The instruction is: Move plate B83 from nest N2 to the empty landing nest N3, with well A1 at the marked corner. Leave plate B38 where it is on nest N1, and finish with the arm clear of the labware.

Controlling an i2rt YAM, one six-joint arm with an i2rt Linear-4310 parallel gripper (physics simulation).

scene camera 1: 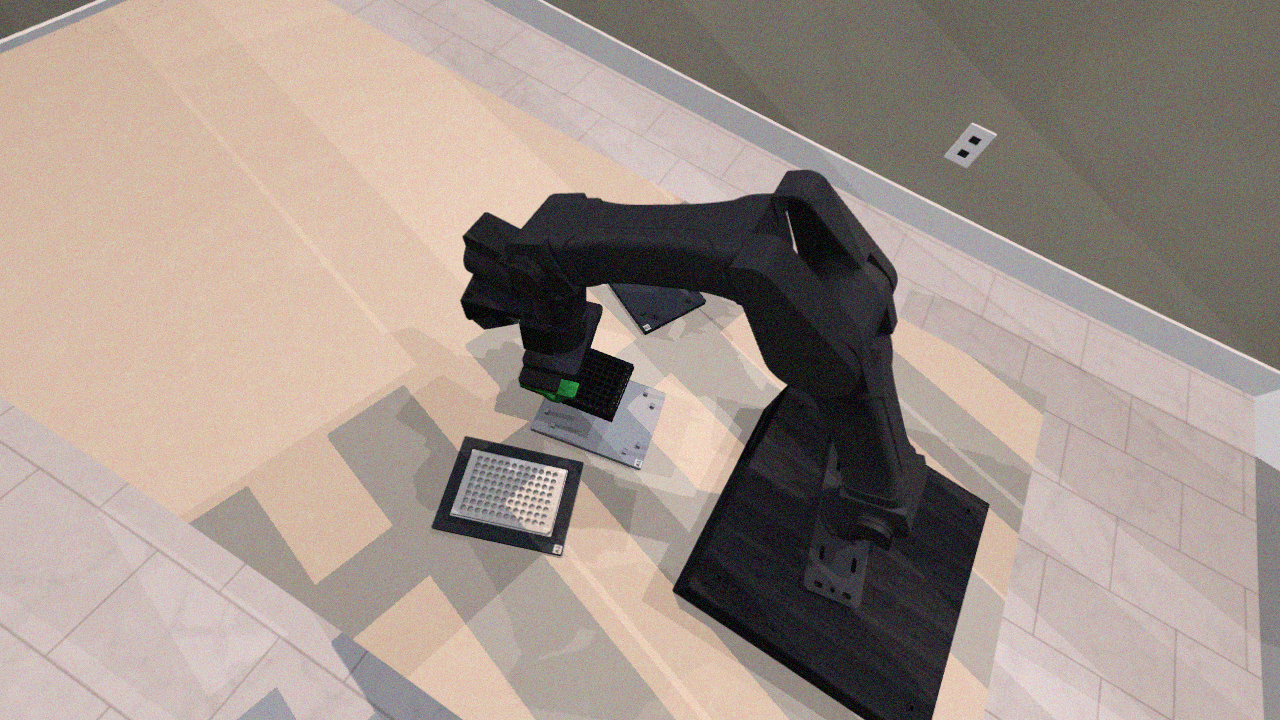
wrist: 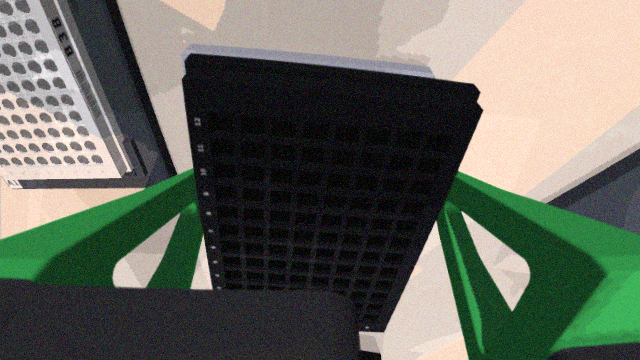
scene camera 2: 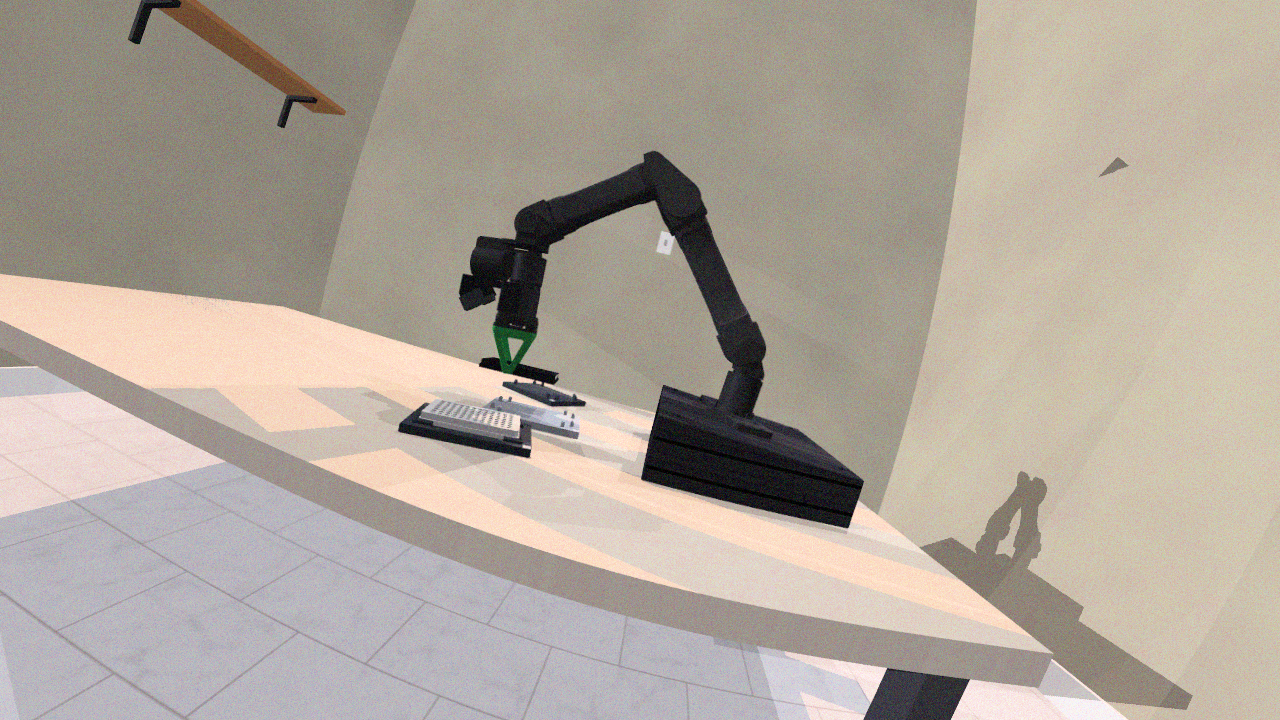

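Observation:
Black plate B83 (scene camera 1: 606,385) (scene camera 2: 537,373) (wrist: 320,190) is held by my gripper (scene camera 1: 575,374) (scene camera 2: 511,365) (wrist: 320,180), whose green fingers press its two long sides. It hangs roughly level above the silver nest (scene camera 1: 617,438) (scene camera 2: 550,419) (wrist: 310,56), clearly apart from it. In the wrist view its column 12 is at the top left; the gripper body hides part of its lower end. White plate B38 (scene camera 1: 510,490) (scene camera 2: 469,418) (wrist: 35,100) sits on dark nest N1 (scene camera 1: 501,535) (scene camera 2: 465,438) (wrist: 125,90). Another dark nest (scene camera 1: 657,304) (scene camera 2: 541,394) (wrist: 620,195) is farther back, with no plate visible on it.
The arm's black base block (scene camera 1: 742,573) (scene camera 2: 751,474) stands to the right of the nests. The silver nest lies between the two dark nests. Posts rise from the silver nest's top. A wall shelf (scene camera 2: 250,58) is high at the left.

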